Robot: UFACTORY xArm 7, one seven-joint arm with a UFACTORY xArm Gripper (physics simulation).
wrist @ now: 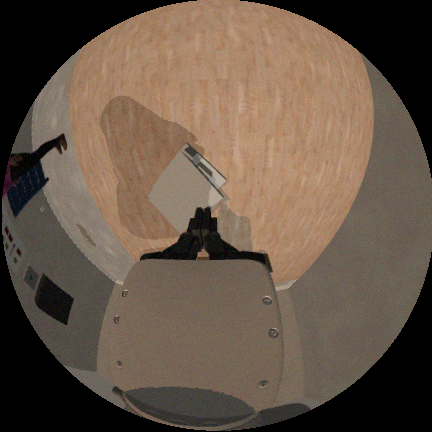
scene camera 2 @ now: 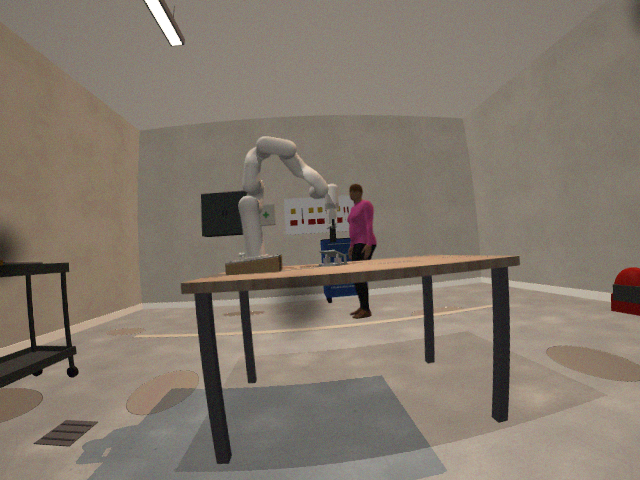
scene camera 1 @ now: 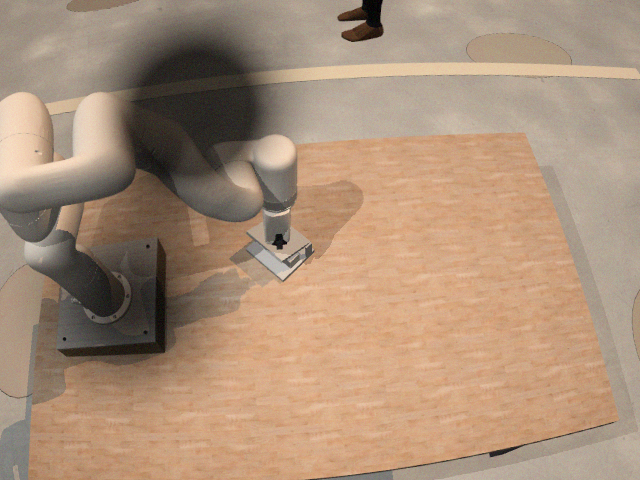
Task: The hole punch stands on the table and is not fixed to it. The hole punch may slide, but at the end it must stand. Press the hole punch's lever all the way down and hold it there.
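Pixels of known places: gripper, between the fingertips: (wrist: 204,216) (scene camera 2: 333,242) (scene camera 1: 279,241); arm's base, origin of its link: (scene camera 2: 256,258) (scene camera 1: 108,298).
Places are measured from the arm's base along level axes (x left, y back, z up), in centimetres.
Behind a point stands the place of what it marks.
The hole punch (scene camera 1: 281,271) @[x 8.8, y -38.9, z -5.7 cm] (scene camera 2: 333,264) @[x 7.9, y -38.4, z -6.1 cm] (wrist: 217,177) @[x 8.3, y -39.8, z -5.7 cm] stands upright on the table (scene camera 1: 413,310) @[x -1.6, y -68.0, z -6.9 cm] (scene camera 2: 413,264) @[x -25.4, y -69.8, z -6.9 cm] (wrist: 280,100) @[x -2.5, y -55.9, z -6.9 cm], turned diagonally. Its wide, pale grey lever plate (scene camera 1: 300,242) @[x 13.4, y -43.4, z -0.9 cm] (scene camera 2: 330,252) @[x 11.4, y -37.5, z 0.3 cm] (wrist: 175,190) @[x 15.2, y -39.6, z -0.4 cm] is raised at a slant, with a gap to the base below. My gripper (scene camera 1: 279,247) @[x 10.0, y -39.1, z 5.7 cm] (scene camera 2: 332,241) @[x 10.0, y -39.1, z 5.7 cm] (wrist: 204,216) @[x 10.0, y -39.1, z 5.7 cm] is shut and empty, fingers pointing down. In the scene camera 2 view its tips are a little above the lever, apart from it. In the wrist view they overlap the near part of the lever plate. The gripper hides part of the plate.
The arm's dark mounting block (scene camera 1: 147,289) @[x 1.8, y -9.7, z 0.9 cm] (scene camera 2: 253,265) @[x -11.0, y -0.9, z -3.2 cm] is on the table left of the hole punch. A person in a pink top (scene camera 2: 361,222) stands on the floor behind the table, near a blue cabinet (scene camera 2: 338,291). A black cart (scene camera 2: 36,356) is at the far left.
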